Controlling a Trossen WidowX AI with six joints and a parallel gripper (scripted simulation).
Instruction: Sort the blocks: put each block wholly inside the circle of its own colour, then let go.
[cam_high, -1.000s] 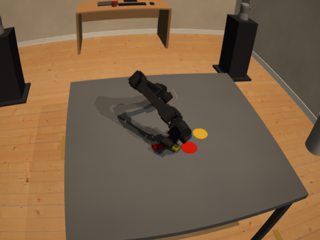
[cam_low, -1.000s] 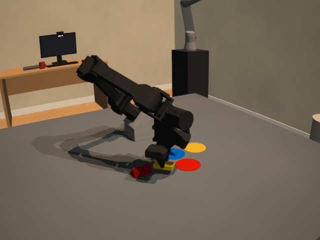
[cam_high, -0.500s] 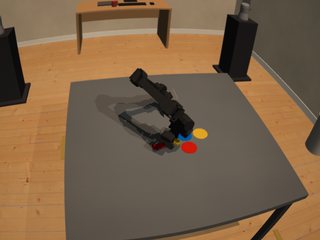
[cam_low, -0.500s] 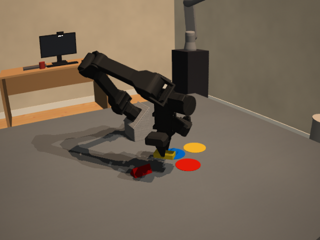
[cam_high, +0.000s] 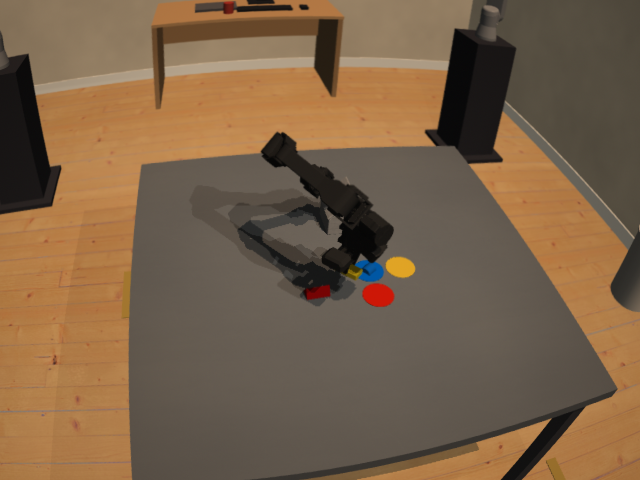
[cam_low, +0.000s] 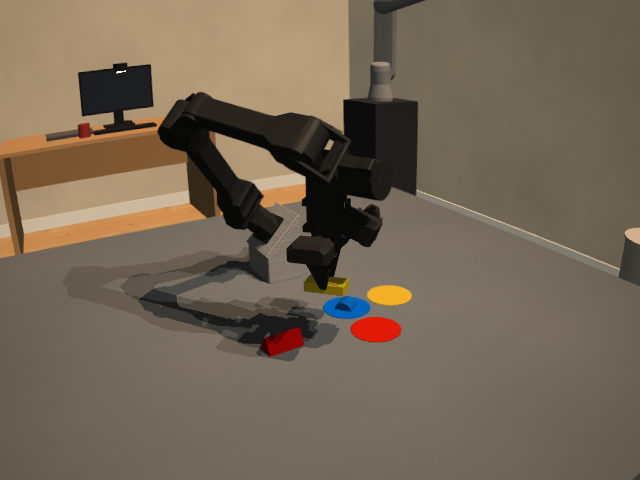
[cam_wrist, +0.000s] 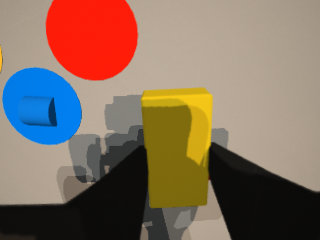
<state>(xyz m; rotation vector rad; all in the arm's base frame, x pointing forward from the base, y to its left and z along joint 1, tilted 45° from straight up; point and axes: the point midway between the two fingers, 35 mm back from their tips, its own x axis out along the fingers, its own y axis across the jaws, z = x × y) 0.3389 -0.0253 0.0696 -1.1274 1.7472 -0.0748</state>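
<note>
My gripper is now 20 cm to the right of the yellow circle, 15 cm above it and 9 cm past it. Also, from my hand: yellow block: 4 cm below; red circle: 15 cm below, 10 cm to the left, 1 cm ahead; red block: 14 cm below, 7 cm to the right, 4 cm behind.
</note>
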